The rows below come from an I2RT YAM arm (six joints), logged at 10 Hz.
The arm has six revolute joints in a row. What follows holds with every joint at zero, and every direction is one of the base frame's. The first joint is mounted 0.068 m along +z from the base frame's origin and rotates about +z. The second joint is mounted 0.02 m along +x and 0.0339 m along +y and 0.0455 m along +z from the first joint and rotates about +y. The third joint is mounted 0.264 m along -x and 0.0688 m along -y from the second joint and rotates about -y. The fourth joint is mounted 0.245 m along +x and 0.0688 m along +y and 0.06 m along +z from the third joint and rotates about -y. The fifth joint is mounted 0.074 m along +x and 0.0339 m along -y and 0.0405 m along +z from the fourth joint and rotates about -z. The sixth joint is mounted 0.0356 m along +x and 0.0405 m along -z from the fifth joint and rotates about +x. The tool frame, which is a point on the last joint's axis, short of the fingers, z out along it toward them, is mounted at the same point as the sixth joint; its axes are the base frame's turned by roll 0, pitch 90 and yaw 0 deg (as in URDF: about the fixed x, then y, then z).
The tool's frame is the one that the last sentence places.
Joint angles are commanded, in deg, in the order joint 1, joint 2, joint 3, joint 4, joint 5, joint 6. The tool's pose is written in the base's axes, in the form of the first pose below.
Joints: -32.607, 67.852, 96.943, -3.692, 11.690, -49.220
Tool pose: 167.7 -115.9 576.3 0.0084 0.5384 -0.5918 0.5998
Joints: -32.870, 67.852, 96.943, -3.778, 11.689, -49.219
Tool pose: 167.3 -116.7 576.1 0.0095 0.5390 -0.5930 0.5981
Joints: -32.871, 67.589, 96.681, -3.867, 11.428, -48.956
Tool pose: 166.5 -116.0 575.5 0.0087 0.5395 -0.5906 0.6000
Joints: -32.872, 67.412, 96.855, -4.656, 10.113, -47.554
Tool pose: 165.8 -114.6 575.6 0.0051 0.5419 -0.5780 0.6101
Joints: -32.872, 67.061, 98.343, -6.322, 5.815, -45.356
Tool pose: 161.4 -108.6 581.3 -0.0159 0.5384 -0.5524 0.6362
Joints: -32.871, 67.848, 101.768, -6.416, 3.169, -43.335
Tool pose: 156.4 -103.4 595.1 -0.0237 0.5185 -0.5386 0.6636
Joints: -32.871, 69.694, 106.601, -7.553, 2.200, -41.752
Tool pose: 153.6 -100.9 609.9 -0.0226 0.5045 -0.5308 0.6805
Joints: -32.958, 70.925, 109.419, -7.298, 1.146, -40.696
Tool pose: 152.2 -99.5 619.2 -0.0244 0.4904 -0.5261 0.6944
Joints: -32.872, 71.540, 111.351, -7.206, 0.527, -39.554
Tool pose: 149.8 -97.2 625.9 -0.0240 0.4796 -0.5200 0.7064
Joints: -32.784, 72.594, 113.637, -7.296, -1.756, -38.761
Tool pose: 149.8 -95.2 632.4 -0.0381 0.4700 -0.5096 0.7197
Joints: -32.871, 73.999, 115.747, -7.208, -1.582, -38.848
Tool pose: 152.0 -97.1 637.3 -0.0365 0.4640 -0.5133 0.7211
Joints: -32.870, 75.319, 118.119, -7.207, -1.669, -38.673
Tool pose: 152.8 -97.5 643.1 -0.0361 0.4559 -0.5144 0.7254
